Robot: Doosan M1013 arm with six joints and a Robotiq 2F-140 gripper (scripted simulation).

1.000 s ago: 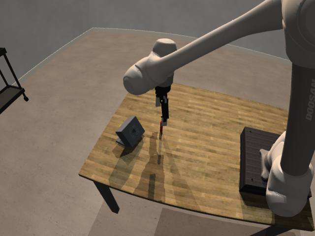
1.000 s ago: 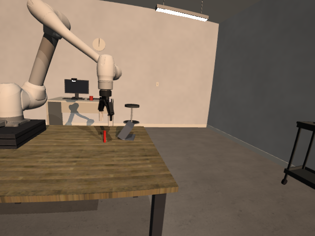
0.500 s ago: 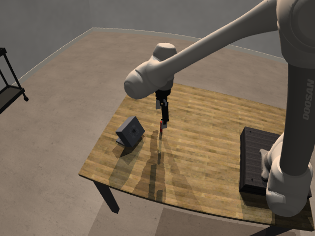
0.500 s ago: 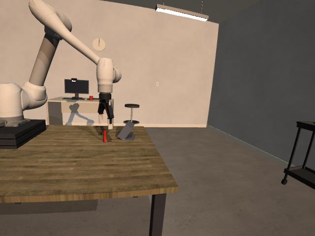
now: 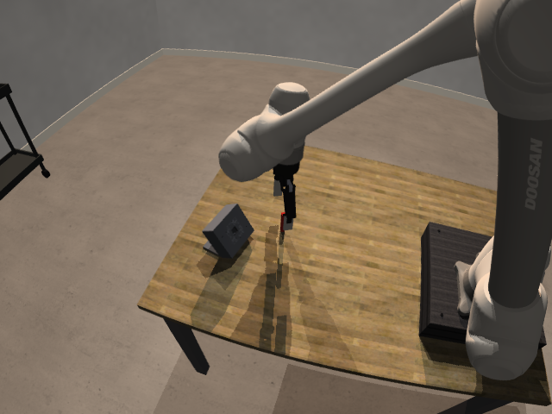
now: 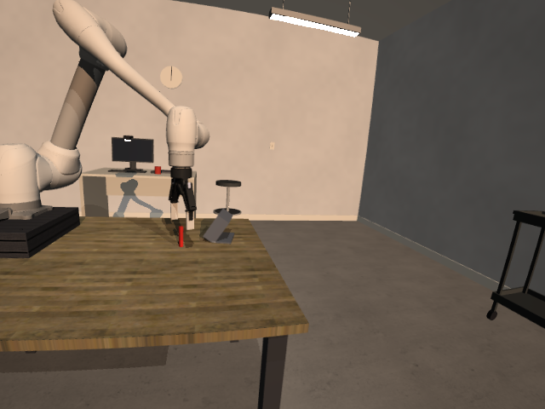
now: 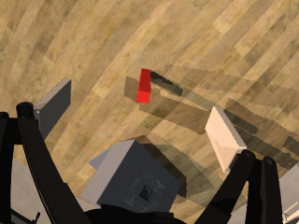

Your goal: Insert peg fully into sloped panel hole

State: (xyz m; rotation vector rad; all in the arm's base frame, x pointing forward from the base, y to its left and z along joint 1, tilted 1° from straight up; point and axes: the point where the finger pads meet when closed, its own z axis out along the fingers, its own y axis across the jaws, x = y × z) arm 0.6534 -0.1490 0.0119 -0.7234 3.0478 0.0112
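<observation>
Now: the peg 60 mm below my hand.
</observation>
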